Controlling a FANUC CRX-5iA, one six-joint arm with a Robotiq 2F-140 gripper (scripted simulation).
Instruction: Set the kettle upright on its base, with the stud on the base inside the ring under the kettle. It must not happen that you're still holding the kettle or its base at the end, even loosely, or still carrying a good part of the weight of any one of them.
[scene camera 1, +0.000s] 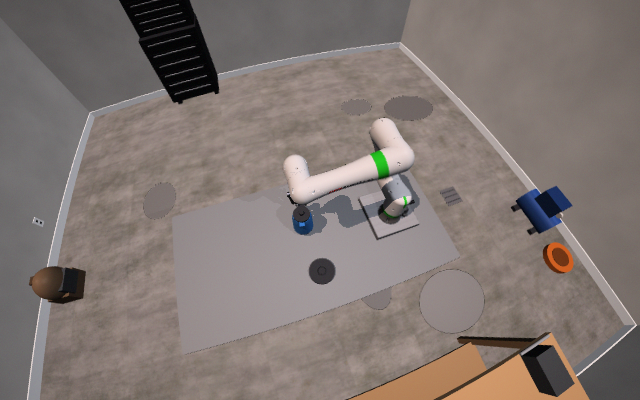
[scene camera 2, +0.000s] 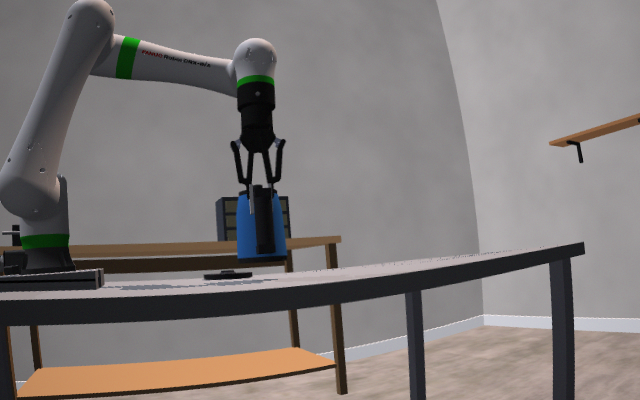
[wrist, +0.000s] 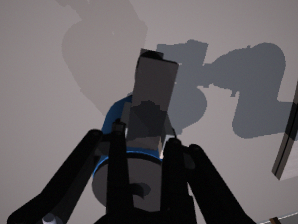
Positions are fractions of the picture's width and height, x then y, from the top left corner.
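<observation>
There's a blue kettle (scene camera 2: 0.40, 0.59) here, and the wrist view has the kettle (wrist: 0.52, 0.35) too. As for my gripper (scene camera 2: 0.41, 0.53), you'd see it in the wrist view as well, with the gripper (wrist: 0.48, 0.52) there.
</observation>
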